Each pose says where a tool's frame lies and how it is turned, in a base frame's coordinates. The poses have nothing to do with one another.
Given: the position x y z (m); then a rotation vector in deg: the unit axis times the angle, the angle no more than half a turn.
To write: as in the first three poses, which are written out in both.
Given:
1: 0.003, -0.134, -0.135, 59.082, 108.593, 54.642
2: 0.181, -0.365, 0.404, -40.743, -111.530, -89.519
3: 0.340, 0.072, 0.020, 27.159, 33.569, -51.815
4: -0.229, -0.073, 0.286, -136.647, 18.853, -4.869
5: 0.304, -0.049, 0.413, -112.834, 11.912, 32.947
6: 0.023, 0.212, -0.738, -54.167, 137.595, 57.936
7: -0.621, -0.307, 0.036, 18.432, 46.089, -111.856
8: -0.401, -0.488, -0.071, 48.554, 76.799, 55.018
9: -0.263, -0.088, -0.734, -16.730, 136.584, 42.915
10: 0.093, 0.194, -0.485, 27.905, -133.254, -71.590
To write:
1: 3, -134, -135, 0.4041, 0.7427, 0.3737, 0.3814
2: 181, -365, 404, -0.2638, -0.7222, -0.5797, 0.2697
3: 340, 72, 20, 0.2236, 0.2763, -0.4265, 0.8317
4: -229, -73, 286, -0.9243, 0.1275, -0.0329, 0.3581
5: 304, -49, 413, -0.8192, 0.0865, 0.2392, 0.5139
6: 23, 212, -738, -0.3353, 0.8516, 0.3586, 0.1838
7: -621, -307, 36, 0.1320, 0.3300, -0.8009, 0.4819
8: -401, -488, -71, 0.3656, 0.5783, 0.4143, 0.6003
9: -263, -88, -734, -0.1104, 0.9016, 0.2833, 0.3078
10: 93, 194, -485, 0.1767, -0.8438, -0.4533, 0.2265
